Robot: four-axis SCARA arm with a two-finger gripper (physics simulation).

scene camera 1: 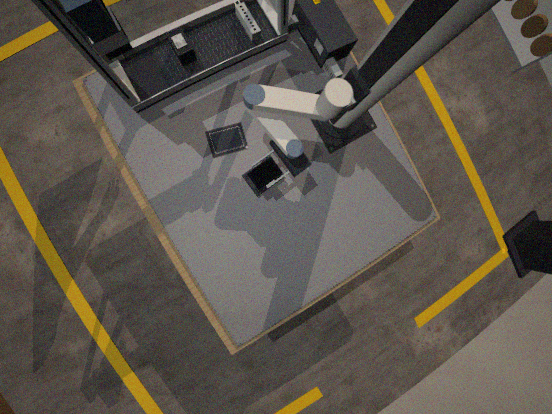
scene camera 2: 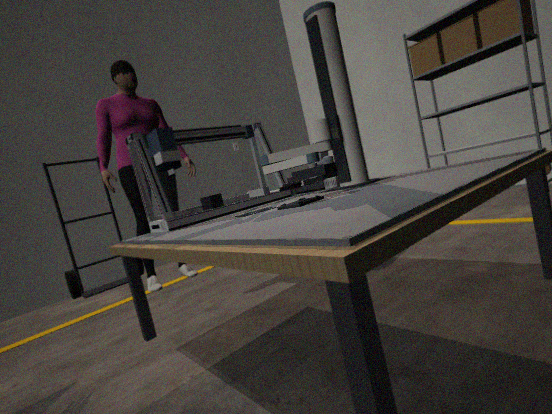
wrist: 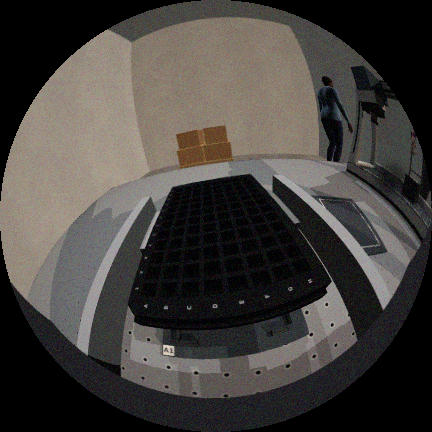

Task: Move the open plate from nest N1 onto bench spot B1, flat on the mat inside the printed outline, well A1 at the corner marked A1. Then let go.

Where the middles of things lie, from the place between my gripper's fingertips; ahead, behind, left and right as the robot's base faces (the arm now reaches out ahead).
Labels:
The black well plate (wrist: 222, 253) lies 30 mm behind my hand and 10 mm below it.

